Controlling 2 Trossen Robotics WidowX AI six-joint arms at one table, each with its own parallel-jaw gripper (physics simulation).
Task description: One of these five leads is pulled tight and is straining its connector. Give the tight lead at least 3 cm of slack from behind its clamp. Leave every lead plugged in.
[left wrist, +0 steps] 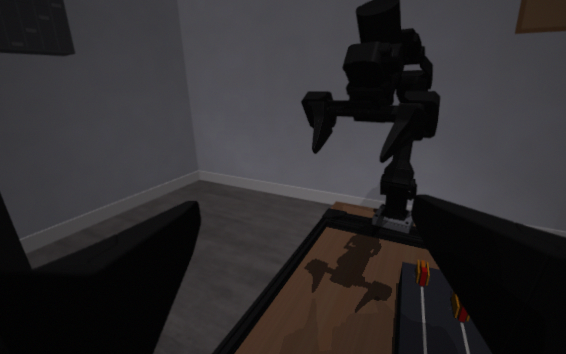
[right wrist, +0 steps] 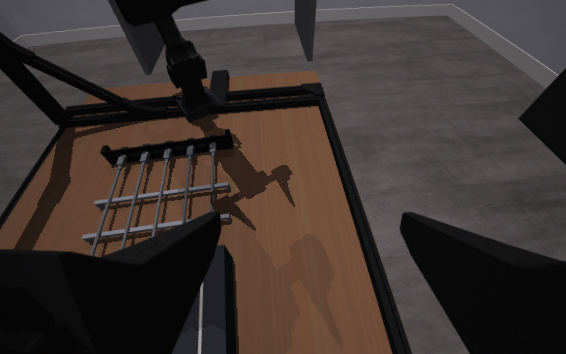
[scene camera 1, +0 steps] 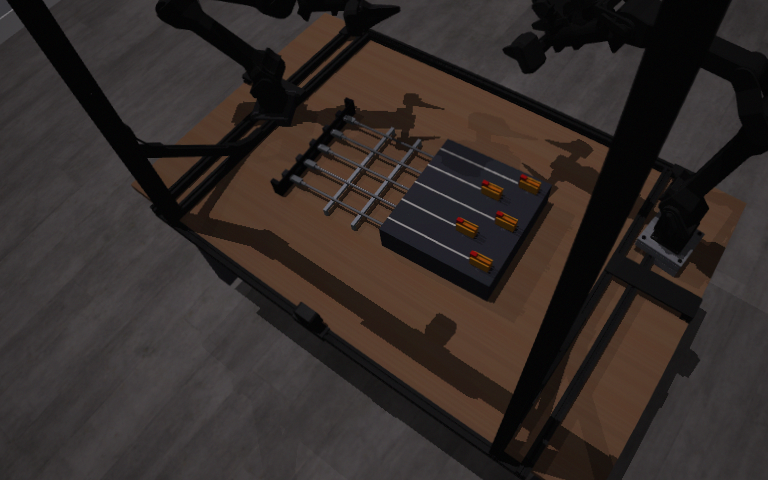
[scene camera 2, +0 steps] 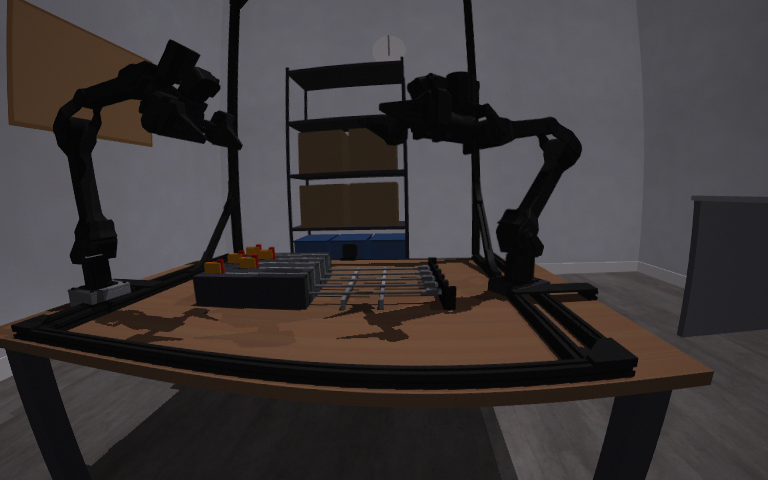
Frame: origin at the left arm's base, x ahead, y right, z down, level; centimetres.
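Where they show: left gripper, fingertip midpoint: (left wrist: 306, 208) (scene camera 2: 368, 114); right gripper, fingertip midpoint: (left wrist: 345, 155) (right wrist: 310, 221) (scene camera 1: 518, 38) (scene camera 2: 224, 144); left arm's base, origin of the base link: (right wrist: 196, 99) (scene camera 1: 273, 103) (scene camera 2: 519, 280); right arm's base, origin of the base link: (left wrist: 394, 213) (scene camera 1: 671, 235) (scene camera 2: 99, 285).
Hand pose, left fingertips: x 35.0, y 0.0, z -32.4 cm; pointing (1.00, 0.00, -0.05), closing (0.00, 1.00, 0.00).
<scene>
Things, the pixels of their centre, and the offset from my left fingertips. "*": a spot on its surface instead.
- dark block, body centre: (scene camera 1: 466, 215) (scene camera 2: 270, 276) dx +15.4, dy +29.8, dz +31.8 cm
- nearest clamp, surface spot: (scene camera 1: 480, 260) * dx +18.8, dy +43.3, dz +26.3 cm
Five thin grey leads run side by side from plugs on a black connector bar (scene camera 1: 277, 187) (right wrist: 228, 140), across two silver rails, to a dark block (scene camera 1: 433, 263) (scene camera 2: 252, 291) (left wrist: 410, 310). On the block each meets an orange clamp with a red end; the nearest clamp (scene camera 1: 480, 260) in scene camera 1 is at the block's front corner. All five leads look nearly straight; I cannot tell which is tight. My left gripper (scene camera 2: 373, 116) (left wrist: 306, 208) is open, high above the table. My right gripper (scene camera 2: 221, 143) (left wrist: 345, 155) (right wrist: 310, 221) is open and empty, high above the block's far side.
A black rail frame (scene camera 1: 481, 90) (scene camera 2: 396, 374) edges the wooden table. A black upright post (scene camera 1: 597, 226) rises in front of the right arm in scene camera 1. A shelf unit (scene camera 2: 405, 198) with boxes stands behind the table. Arm shadows fall beside the leads and block.
</scene>
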